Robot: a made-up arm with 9 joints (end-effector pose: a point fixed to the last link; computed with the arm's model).
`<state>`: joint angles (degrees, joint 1 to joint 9).
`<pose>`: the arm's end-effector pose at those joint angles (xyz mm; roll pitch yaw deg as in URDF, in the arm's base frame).
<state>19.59 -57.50 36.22 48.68 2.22 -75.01 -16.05 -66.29 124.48</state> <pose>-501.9 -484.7 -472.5 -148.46 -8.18 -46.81</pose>
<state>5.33 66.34 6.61 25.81 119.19 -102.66 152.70 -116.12 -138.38</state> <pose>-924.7 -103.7 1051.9 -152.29 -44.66 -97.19</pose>
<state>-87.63 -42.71 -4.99 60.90 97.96 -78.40 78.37 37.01 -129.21</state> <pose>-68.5 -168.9 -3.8 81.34 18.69 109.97</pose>
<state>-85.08 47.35 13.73 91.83 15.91 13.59 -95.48 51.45 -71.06</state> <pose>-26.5 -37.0 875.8 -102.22 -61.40 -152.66</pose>
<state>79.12 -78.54 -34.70 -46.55 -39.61 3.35 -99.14 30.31 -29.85</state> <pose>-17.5 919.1 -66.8 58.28 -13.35 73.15</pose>
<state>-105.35 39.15 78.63 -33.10 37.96 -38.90 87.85 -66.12 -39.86</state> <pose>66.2 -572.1 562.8 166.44 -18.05 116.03</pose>
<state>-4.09 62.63 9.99 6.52 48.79 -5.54 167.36 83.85 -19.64</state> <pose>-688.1 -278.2 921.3 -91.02 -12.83 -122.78</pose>
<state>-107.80 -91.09 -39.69 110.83 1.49 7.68 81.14 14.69 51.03</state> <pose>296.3 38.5 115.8 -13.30 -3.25 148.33</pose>
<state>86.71 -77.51 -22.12 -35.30 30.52 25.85 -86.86 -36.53 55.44</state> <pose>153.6 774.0 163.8 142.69 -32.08 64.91</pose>
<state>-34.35 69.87 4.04 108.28 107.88 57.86 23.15 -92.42 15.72</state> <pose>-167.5 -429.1 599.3 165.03 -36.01 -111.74</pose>
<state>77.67 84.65 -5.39 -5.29 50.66 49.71 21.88 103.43 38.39</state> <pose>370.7 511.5 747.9 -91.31 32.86 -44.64</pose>
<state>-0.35 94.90 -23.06 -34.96 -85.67 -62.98 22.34 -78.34 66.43</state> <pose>-843.7 2.3 517.9 -176.98 -75.74 -168.56</pose>
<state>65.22 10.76 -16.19 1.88 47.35 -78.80 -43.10 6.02 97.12</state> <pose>-389.4 220.2 942.6 63.71 -13.66 -6.76</pose>
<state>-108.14 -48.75 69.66 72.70 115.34 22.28 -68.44 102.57 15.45</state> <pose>615.4 -108.8 -294.0 -147.75 58.43 -99.19</pose>
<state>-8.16 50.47 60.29 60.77 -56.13 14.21 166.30 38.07 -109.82</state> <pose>-70.1 -683.3 -116.5 11.00 24.91 -139.26</pose>
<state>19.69 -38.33 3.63 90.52 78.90 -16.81 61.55 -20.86 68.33</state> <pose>-580.6 -145.7 132.1 -69.50 -44.07 74.00</pose>
